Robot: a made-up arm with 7 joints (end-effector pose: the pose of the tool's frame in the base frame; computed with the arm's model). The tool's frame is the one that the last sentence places.
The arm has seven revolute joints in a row. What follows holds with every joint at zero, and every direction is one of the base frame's.
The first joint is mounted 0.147 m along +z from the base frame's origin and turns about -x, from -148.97 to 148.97 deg.
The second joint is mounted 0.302 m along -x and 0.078 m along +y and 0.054 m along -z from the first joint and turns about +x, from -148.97 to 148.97 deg.
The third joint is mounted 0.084 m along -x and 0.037 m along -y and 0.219 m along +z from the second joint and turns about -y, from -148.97 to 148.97 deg.
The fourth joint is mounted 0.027 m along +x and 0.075 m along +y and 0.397 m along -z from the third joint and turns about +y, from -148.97 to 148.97 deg.
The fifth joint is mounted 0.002 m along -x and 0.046 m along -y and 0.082 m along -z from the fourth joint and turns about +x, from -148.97 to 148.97 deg.
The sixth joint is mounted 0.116 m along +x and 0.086 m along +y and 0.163 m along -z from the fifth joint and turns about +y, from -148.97 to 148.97 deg.
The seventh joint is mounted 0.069 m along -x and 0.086 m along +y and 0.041 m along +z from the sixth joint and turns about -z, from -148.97 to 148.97 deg.
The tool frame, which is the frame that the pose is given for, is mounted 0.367 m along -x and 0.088 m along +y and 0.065 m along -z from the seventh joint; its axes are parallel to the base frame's.
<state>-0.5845 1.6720 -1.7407 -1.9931 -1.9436 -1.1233 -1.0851</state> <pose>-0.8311 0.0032 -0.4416 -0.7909 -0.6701 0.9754</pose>
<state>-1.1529 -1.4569 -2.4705 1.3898 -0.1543 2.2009 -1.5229</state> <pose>-0.7627 0.0989 0.9125 -0.2556 0.1746 1.4205</pose>
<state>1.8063 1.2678 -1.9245 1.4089 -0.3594 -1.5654 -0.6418</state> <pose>-0.7806 0.2672 1.0203 1.9430 1.0879 1.8034</pose>
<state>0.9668 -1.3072 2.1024 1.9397 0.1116 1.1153 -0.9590</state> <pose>-0.1272 0.4342 -0.1833 -1.9501 0.4355 -1.2129</pose>
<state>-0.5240 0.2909 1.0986 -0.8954 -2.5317 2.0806 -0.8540</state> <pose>0.0490 -0.1039 0.5077 1.0156 1.1197 -1.3468</pose>
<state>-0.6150 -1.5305 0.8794 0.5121 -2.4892 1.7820 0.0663</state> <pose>0.2717 -0.2522 -0.0245 0.6950 -1.0083 2.7266</pose>
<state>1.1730 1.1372 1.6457 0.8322 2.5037 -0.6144 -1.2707</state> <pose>-0.1201 0.3033 0.3212 -2.9724 -0.5272 -1.7429</pose>
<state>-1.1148 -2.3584 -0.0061 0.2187 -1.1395 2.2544 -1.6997</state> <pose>-0.1843 -0.0986 0.2906 -0.9073 0.8531 -1.7425</pose>
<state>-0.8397 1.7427 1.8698 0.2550 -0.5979 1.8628 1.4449</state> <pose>0.4776 -0.4785 -0.0430 -3.1209 0.4370 2.0995</pose>
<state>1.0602 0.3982 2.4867 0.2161 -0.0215 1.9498 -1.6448</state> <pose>-0.1704 0.2741 0.7561 -0.2787 0.6704 1.6394</pose>
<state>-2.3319 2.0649 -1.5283 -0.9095 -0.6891 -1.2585 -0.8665</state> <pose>-1.0279 -0.0948 0.6683 2.7612 1.1051 -1.2140</pose>
